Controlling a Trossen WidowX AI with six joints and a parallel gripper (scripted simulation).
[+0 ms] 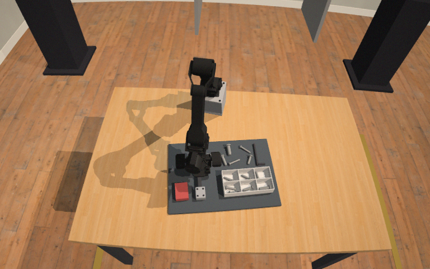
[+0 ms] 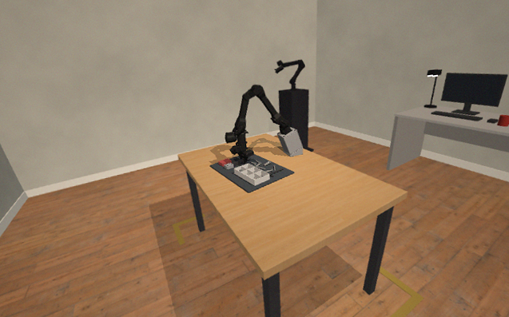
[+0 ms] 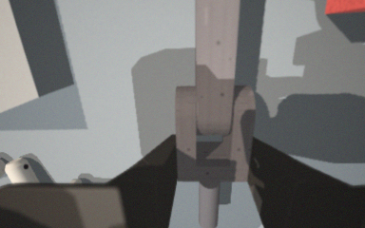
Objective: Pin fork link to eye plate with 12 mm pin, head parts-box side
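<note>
Right now the dark eye plate bar is 40 mm ahead of my hand and 30 mm below it. Also, from my hand: pale pin: 110 mm to the left, 50 mm behind, 30 mm below; light grey block: 110 mm ahead, 20 mm below, 10 mm to the left; red block: 110 mm ahead, 60 mm to the right, 30 mm below.
</note>
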